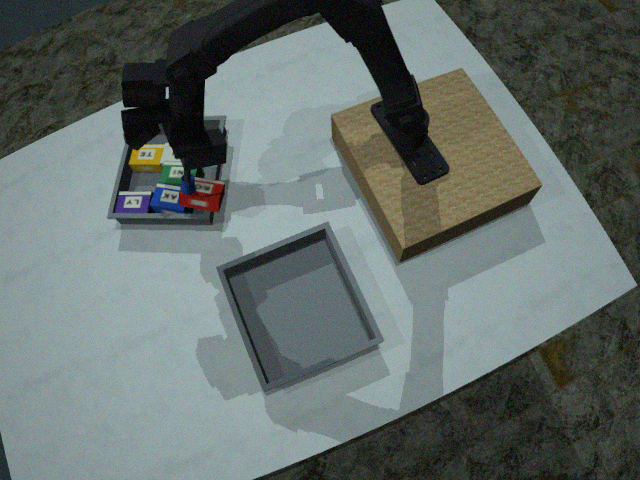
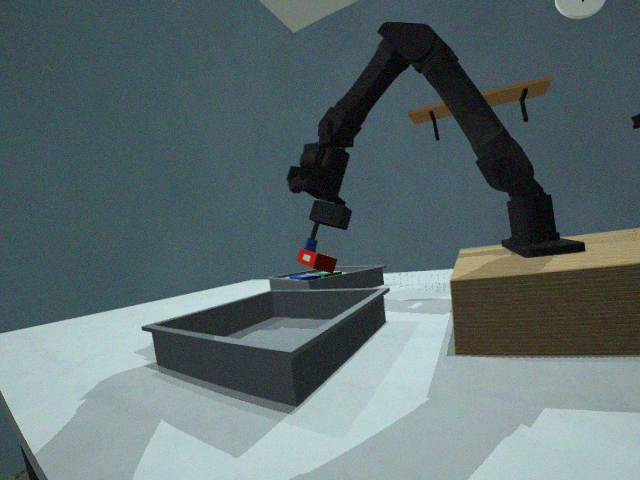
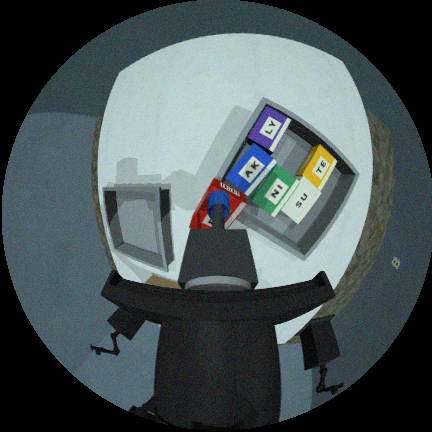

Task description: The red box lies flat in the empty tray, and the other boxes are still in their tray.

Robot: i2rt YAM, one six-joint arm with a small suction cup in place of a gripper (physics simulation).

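Frame: origin at the arm's base, x ahead, y left, z up, level; millimetres.
Seen in the pictures: hand, tool point: point(image 1: 187, 193) point(image 2: 307, 254) point(image 3: 217, 195); arm's base, link origin: point(image 1: 408, 139) point(image 2: 534, 247).
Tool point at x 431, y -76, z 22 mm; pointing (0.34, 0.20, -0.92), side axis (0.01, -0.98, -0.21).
Note:
Pixels of each thing's top centre, then the offset from my tool point to it. Level surfaces: height alone.
- red box, top centre: point(image 3: 210, 215) point(image 1: 197, 185) point(image 2: 314, 246) 24 mm back, 6 mm left, 17 mm up
- box tray, top centre: point(image 3: 294, 181) point(image 1: 166, 164) point(image 2: 324, 271) 26 mm ahead, 122 mm right, 55 mm down
- purple box, top centre: point(image 3: 270, 127) point(image 1: 132, 202) 121 mm ahead, 78 mm right, 61 mm down
- blue box, top centre: point(image 3: 251, 168) point(image 1: 170, 196) point(image 2: 304, 275) 41 mm ahead, 45 mm right, 52 mm down
- green box, top centre: point(image 3: 276, 190) point(image 1: 178, 172) point(image 2: 324, 272) 7 mm ahead, 90 mm right, 53 mm down
- yellow box, top centre: point(image 3: 320, 166) point(image 1: 146, 154) 61 mm ahead, 183 mm right, 68 mm down
- white box, top centre: point(image 3: 301, 200) point(image 1: 178, 153) 6 mm back, 144 mm right, 65 mm down
- empty tray, top centre: point(image 2: 276, 307) point(image 1: 296, 303) point(image 3: 127, 227) 98 mm back, 266 mm left, 55 mm down
- white table, surface height: 105 mm down
My suction gripper point(image 1: 187, 184) point(image 2: 310, 244) point(image 3: 218, 202) has its blue cup on the top of the red box point(image 1: 210, 198) point(image 2: 321, 260) point(image 3: 235, 200) and holds it, slightly tilted, above the corner of the box tray point(image 1: 116, 214) point(image 2: 356, 277) point(image 3: 305, 254). In that tray lie the purple box point(image 1: 132, 203) point(image 3: 264, 125), the blue box point(image 1: 166, 199) point(image 3: 251, 167), the green box point(image 1: 171, 173) point(image 3: 276, 190), the yellow box point(image 1: 146, 159) point(image 3: 318, 165) and the white box point(image 3: 301, 200). The empty tray point(image 1: 248, 253) point(image 2: 222, 372) point(image 3: 166, 220) stands apart from it.
A wooden block point(image 1: 465, 155) point(image 2: 542, 315) carries the arm's base, beside the empty tray. The empty tray's raised walls face the box tray across a stretch of white table point(image 1: 77, 310) point(image 2: 62, 315) point(image 3: 200, 75). A wall shelf point(image 2: 506, 95) hangs behind the arm.

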